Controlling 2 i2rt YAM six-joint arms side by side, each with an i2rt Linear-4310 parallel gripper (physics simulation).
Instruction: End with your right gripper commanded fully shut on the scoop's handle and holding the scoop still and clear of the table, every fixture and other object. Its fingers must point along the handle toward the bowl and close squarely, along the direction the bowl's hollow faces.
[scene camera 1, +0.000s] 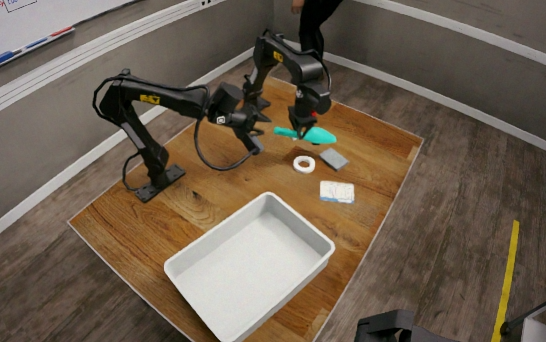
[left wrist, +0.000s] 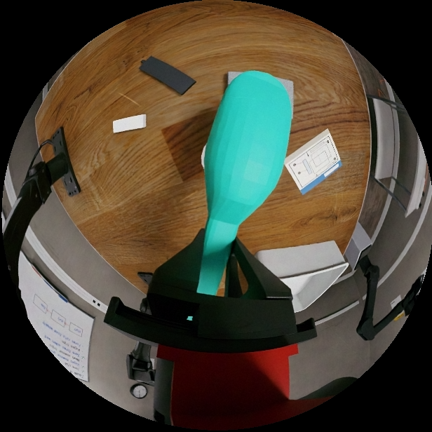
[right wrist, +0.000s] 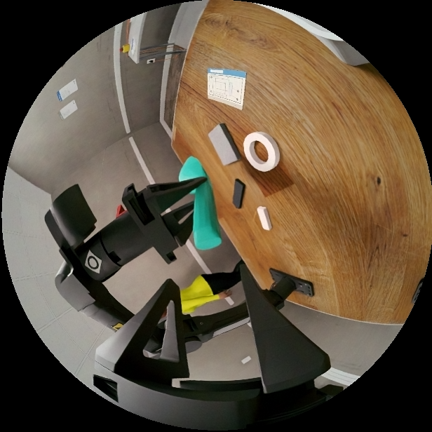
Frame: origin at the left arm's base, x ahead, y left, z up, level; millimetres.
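Where they show: left gripper, fingertip midpoint: (scene camera 1: 299, 136); right gripper, fingertip midpoint: (scene camera 1: 267, 126); right arm's base, origin of the base link: (scene camera 1: 160, 183).
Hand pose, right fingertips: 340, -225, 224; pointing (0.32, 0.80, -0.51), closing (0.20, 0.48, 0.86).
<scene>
Each offset is from my right fingertips to the centre of the thing, as dx, dy, dz.
The teal scoop @[+61, +133, -65] (scene camera 1: 322, 135) (left wrist: 250, 145) (right wrist: 206, 220) is held above the table, its bowl toward the right in scene camera 1. My left gripper (scene camera 1: 301, 131) (left wrist: 217, 236) (right wrist: 208, 186) is shut on the scoop's handle near the bowl. The handle's free end points toward my right gripper (scene camera 1: 266, 126) (right wrist: 208, 273). That gripper is partly open and empty. In the right wrist view the handle's end lies just beyond the gap between its fingertips, apart from both, and the handle runs away toward the bowl. Which way the hollow faces is hard to tell.
Below lie a white ring @[+65, +131, -217] (scene camera 1: 297, 168) (right wrist: 272, 162), a grey block @[+127, +237, -217] (scene camera 1: 334, 159) (right wrist: 224, 145), a printed card @[+235, +120, -224] (scene camera 1: 337, 191) (left wrist: 315, 162), a dark bar (left wrist: 167, 75) (right wrist: 239, 193) and a white bar (left wrist: 129, 123) (right wrist: 264, 218). A white tray (scene camera 1: 172, 267) stands at the table's front.
</scene>
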